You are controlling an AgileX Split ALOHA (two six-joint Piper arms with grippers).
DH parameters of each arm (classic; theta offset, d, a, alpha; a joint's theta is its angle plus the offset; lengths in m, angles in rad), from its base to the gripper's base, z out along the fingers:
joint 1: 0 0.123 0 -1.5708
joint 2: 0.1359 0 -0.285 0
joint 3: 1.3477 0 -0.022 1.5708
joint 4: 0 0.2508 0 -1.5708
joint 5: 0 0 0.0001 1.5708
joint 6: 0 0.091 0 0
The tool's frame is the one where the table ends.
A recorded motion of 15 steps. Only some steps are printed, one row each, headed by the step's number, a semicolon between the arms.
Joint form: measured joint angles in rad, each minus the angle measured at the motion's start. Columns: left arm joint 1, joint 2, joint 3, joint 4, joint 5, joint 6; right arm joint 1, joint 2, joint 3, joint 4, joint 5, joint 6.
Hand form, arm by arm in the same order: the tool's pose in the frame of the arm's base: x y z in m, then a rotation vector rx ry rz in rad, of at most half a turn. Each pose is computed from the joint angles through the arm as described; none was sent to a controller.
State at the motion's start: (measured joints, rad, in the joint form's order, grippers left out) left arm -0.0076 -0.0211 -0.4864 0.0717 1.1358 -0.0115; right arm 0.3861 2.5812 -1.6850 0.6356 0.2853 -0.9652
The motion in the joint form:
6: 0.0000 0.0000 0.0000 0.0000 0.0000 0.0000; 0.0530 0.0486 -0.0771 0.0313 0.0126 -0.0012
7: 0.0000 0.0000 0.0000 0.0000 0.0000 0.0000; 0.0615 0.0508 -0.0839 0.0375 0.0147 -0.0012
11: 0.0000 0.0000 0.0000 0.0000 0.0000 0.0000; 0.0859 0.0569 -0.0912 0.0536 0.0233 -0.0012
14: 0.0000 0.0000 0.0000 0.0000 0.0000 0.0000; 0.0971 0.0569 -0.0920 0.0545 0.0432 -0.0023
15: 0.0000 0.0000 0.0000 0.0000 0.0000 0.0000; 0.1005 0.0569 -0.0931 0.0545 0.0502 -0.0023
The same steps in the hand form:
6: -0.0098 0.0060 0.2676 -0.0111 2.1105 0.0753; 0.4507 0.2300 -0.0094 -1.0222 2.3765 0.2796
7: -0.0098 0.0060 0.2676 -0.0111 2.1105 0.0753; 0.4498 0.2346 -0.0088 -1.0255 2.3717 0.2883
11: -0.0098 0.0060 0.2676 -0.0111 2.1105 0.0753; 0.4440 0.2465 -0.0102 -1.0419 2.3701 0.3144
14: -0.0098 0.0060 0.2676 -0.0111 2.1105 0.0753; 0.4397 0.2519 -0.0106 -1.0676 2.3752 0.3335
15: -0.0098 0.0060 0.2676 -0.0111 2.1105 0.0753; 0.4385 0.2536 -0.0105 -1.0757 2.3764 0.3399

